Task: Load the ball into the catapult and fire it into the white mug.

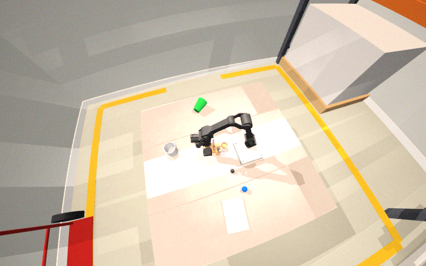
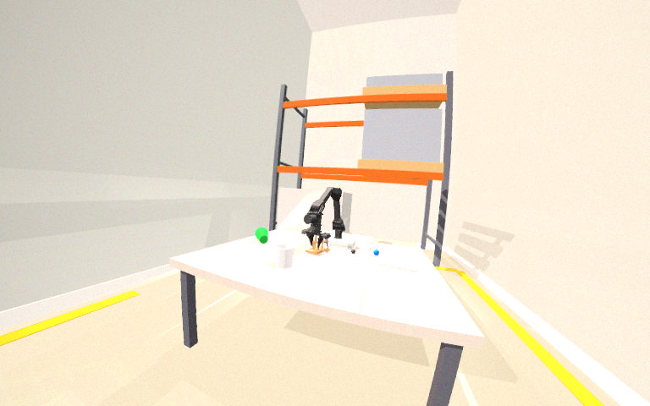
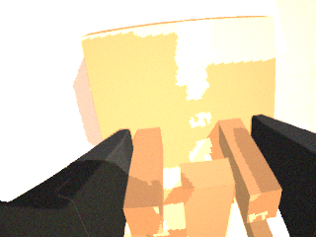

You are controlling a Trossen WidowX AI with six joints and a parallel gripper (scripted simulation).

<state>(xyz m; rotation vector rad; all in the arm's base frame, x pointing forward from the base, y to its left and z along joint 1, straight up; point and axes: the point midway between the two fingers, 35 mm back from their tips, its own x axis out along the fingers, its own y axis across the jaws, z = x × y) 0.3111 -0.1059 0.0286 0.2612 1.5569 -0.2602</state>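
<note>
My gripper tip is 24 cm to the right of the dark ball, 10 cm past it and 2 cm above it. Also, from my gripper tip: white mug: 27 cm ahead, 9 cm to the right, 1 cm below; then blue ball: 39 cm to the left, 12 cm behind, 2 cm below; then wooden catapult: 6 cm behind, 4 cm to the left, 2 cm above.
</note>
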